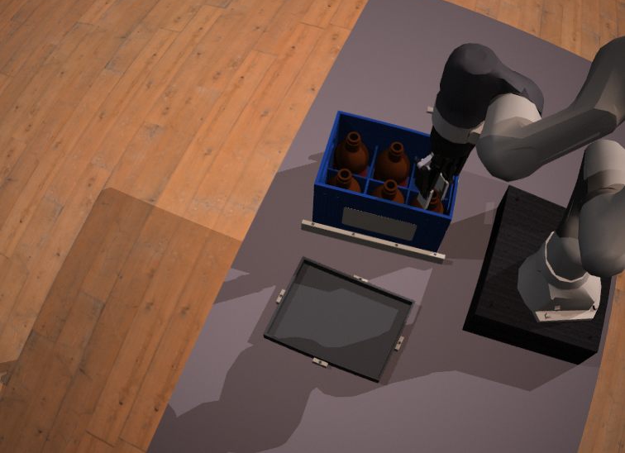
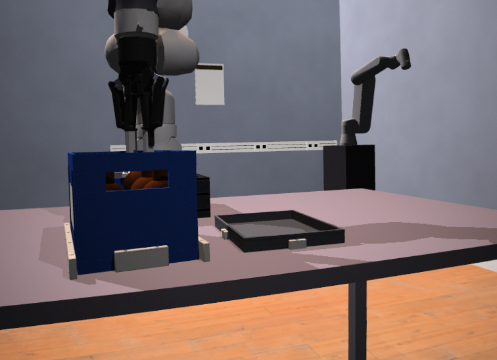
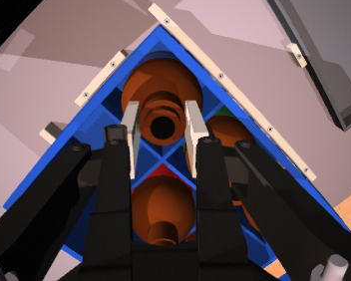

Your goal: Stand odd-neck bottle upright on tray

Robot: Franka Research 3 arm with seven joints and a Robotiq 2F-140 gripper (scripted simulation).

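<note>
Now: the bottle 90 mm below my hand. From my hand the other things lie so: crate 90 mm ahead, 50 mm to the right, 100 mm below; dark tray 120 mm ahead, 240 mm to the left, 170 mm below.
</note>
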